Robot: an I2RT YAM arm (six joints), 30 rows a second.
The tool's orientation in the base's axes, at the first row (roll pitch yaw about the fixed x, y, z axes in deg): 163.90 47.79 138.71
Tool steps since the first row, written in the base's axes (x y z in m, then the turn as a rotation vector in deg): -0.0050 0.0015 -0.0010 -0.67 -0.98 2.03; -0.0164 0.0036 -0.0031 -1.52 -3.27 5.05; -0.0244 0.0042 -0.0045 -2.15 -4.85 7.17; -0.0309 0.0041 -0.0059 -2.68 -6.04 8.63; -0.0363 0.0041 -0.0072 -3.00 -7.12 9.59; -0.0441 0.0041 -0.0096 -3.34 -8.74 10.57; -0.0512 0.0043 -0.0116 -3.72 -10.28 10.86; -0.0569 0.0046 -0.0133 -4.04 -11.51 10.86; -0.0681 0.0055 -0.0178 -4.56 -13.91 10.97; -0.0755 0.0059 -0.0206 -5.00 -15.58 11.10; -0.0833 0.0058 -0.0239 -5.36 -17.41 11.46
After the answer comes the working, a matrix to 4 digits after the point.
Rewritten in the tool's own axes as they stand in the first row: 0.0039 -0.0013 -0.0033 -1.60 -0.78 -1.54; 0.0122 -0.0054 -0.0107 -4.42 -2.59 -3.50; 0.0175 -0.0089 -0.0157 -6.38 -3.85 -4.90; 0.0218 -0.0124 -0.0194 -7.72 -4.86 -5.92; 0.0255 -0.0152 -0.0225 -8.75 -5.76 -6.48; 0.0312 -0.0194 -0.0265 -10.02 -7.13 -6.94; 0.0363 -0.0230 -0.0304 -10.72 -8.58 -6.99; 0.0406 -0.0258 -0.0335 -11.11 -9.78 -6.90; 0.0500 -0.0313 -0.0388 -11.99 -12.07 -6.72; 0.0560 -0.0350 -0.0424 -12.60 -13.69 -6.68; 0.0623 -0.0394 -0.0459 -13.50 -15.36 -6.70
The tool's axes in the first row as the columns of a matrix, in the base's axes (rounded; the answer above uses it unrounded):
-0.5048 0.4797 0.7177
0.4433 0.8574 -0.2612
-0.7407 0.1863 -0.6455

